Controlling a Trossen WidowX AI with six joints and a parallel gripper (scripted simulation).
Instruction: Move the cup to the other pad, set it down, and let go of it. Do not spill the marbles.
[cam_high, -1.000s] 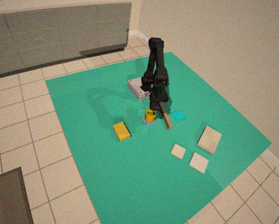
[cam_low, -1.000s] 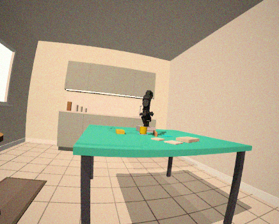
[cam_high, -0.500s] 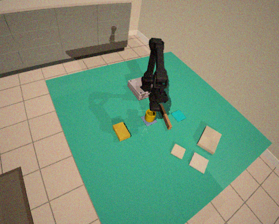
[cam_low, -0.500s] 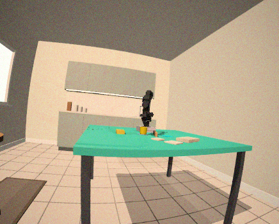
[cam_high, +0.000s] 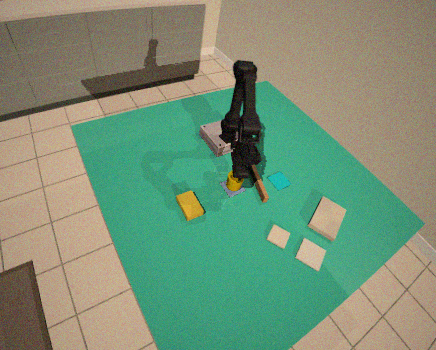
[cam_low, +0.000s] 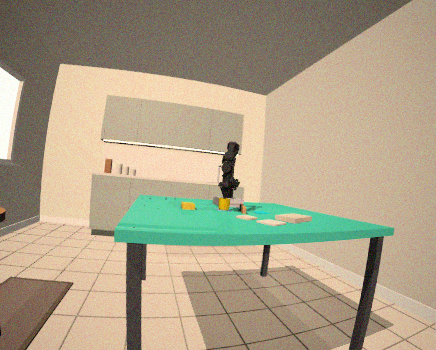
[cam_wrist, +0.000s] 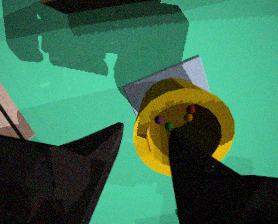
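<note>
My gripper tip is now 20 mm short of the yellow cup, 10 mm to the left of it and 30 mm above it. Also, from my gripper tip: wooden bar (70 mm ahead, 90 mm to the left, 60 mm below); cyan pad (120 mm ahead, 200 mm to the left, 80 mm below); pale blue pad (20 mm ahead, 20 mm to the right, 80 mm below).
</note>
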